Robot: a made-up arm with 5 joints.
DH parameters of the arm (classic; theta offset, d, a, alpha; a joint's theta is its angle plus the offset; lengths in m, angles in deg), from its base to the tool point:
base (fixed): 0 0.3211 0.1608 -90
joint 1: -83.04 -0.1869 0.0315 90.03
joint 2: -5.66 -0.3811 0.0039 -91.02
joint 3: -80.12 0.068 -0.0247 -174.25
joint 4: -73.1 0.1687 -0.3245 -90
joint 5: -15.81 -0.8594 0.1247 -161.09
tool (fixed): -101.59 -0.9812 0 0
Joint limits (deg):
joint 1: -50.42..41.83
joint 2: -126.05..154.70
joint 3: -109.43..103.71
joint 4: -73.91..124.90
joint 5: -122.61..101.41
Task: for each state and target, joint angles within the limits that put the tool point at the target. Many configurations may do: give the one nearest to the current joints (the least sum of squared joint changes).
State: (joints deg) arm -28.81 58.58 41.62 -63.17 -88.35
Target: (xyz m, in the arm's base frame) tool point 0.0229 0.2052 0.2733
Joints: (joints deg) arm -50.42 103.17 53.70 -73.91 -102.61
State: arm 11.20 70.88 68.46 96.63 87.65
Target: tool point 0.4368 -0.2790 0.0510
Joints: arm 41.83 60.72 44.52 122.12 93.55
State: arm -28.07 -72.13 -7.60 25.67 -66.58
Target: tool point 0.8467 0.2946 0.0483
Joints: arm -17.08 -73.26 -0.76 19.18 -67.27
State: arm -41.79 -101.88 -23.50 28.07 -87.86
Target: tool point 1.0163 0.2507 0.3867
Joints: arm -30.40 -82.98 -19.95 19.85 -71.57
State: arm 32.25 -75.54 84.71 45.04 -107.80
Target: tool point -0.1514 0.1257 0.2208
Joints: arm 39.61 -57.90 91.72 37.44 -92.45
